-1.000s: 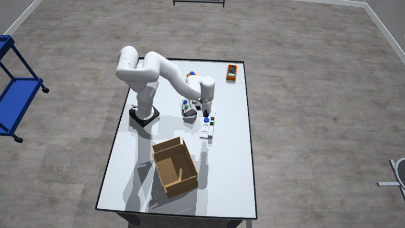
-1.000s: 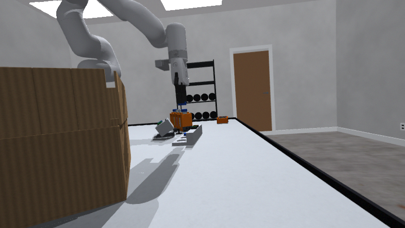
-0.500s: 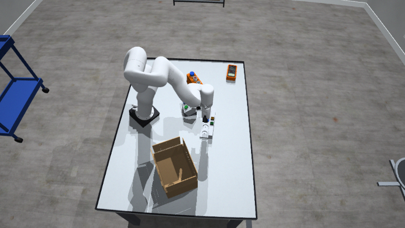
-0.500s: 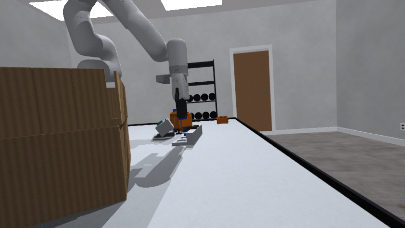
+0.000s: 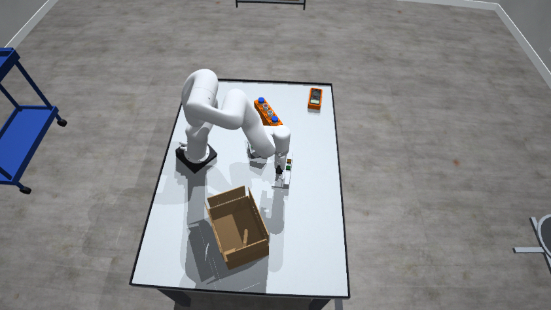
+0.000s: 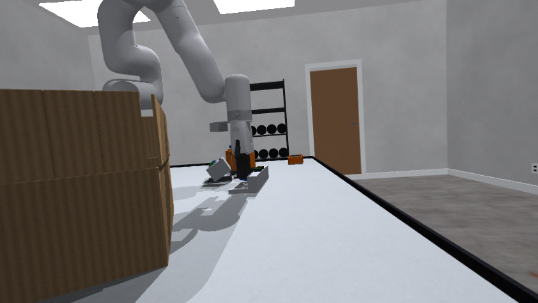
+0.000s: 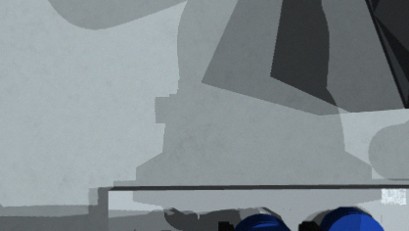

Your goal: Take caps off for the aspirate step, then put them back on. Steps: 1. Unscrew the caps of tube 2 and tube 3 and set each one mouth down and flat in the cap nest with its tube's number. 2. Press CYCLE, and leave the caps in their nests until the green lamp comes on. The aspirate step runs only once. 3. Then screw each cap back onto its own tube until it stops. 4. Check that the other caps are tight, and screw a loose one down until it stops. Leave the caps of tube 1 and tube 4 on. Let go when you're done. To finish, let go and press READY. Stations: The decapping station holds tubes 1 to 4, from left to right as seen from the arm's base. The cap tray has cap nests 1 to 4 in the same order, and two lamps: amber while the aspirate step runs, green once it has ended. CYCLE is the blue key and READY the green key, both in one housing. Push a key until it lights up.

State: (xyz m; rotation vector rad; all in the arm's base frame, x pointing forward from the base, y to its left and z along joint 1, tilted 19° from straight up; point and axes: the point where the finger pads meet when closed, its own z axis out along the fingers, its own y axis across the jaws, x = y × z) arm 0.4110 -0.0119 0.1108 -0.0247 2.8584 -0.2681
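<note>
My gripper is now 5 cm to the right of the blue cap and 4 cm above it. The rest, counted from my hand: green key (15 cm behind, 10 cm to the left, 2 cm above); then blue key (16 cm behind, 15 cm to the left, 2 cm above); then grey key housing (14 cm behind, 13 cm to the left).
</note>
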